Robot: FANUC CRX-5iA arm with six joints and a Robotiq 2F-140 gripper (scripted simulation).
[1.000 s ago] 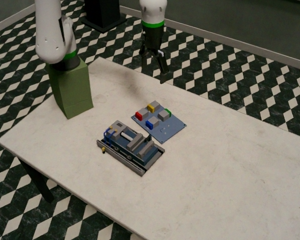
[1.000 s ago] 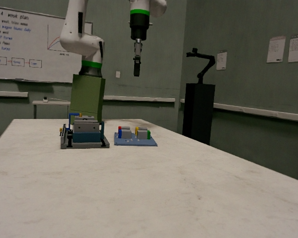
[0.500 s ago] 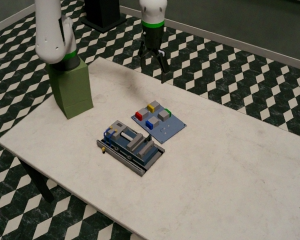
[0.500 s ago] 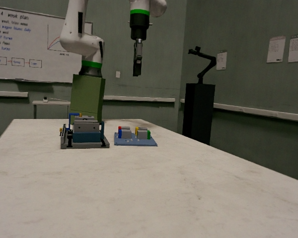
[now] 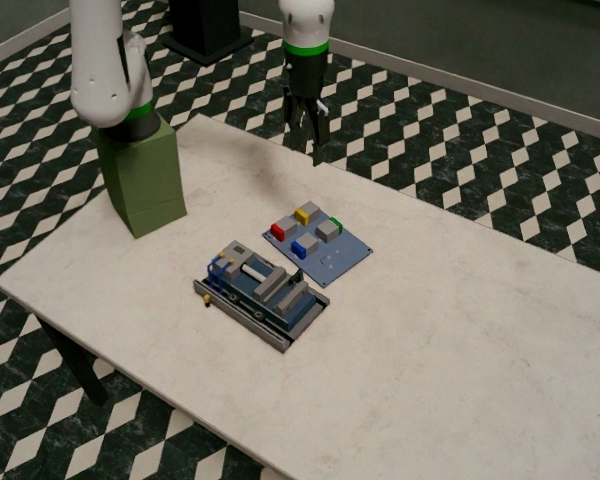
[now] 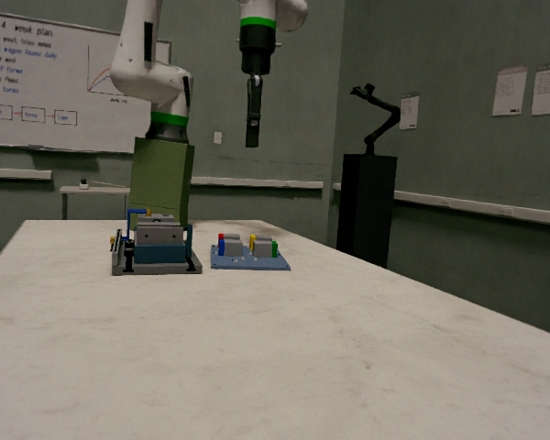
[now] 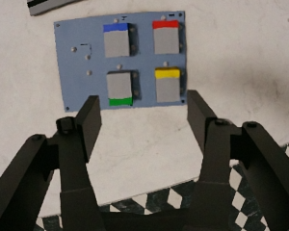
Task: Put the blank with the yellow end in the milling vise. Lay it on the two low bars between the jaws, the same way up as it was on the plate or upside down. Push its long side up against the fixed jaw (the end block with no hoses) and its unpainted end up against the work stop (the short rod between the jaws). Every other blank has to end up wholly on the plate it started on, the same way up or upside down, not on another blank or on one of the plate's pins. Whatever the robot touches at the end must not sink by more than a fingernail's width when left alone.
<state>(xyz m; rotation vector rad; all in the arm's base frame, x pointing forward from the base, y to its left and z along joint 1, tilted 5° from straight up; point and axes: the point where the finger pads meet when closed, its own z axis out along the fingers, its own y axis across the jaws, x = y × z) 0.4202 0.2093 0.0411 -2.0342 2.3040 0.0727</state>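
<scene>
My hand is 4 cm past the yellow-ended grey blank, 5 cm to the right of it and 29 cm above it. Also, from my hand: green-ended blank (5 cm ahead, 4 cm to the left, 29 cm below); blue-ended blank (4 cm ahead, 5 cm to the right, 29 cm below); red-ended blank (5 cm behind, 4 cm to the right, 29 cm below).
</scene>
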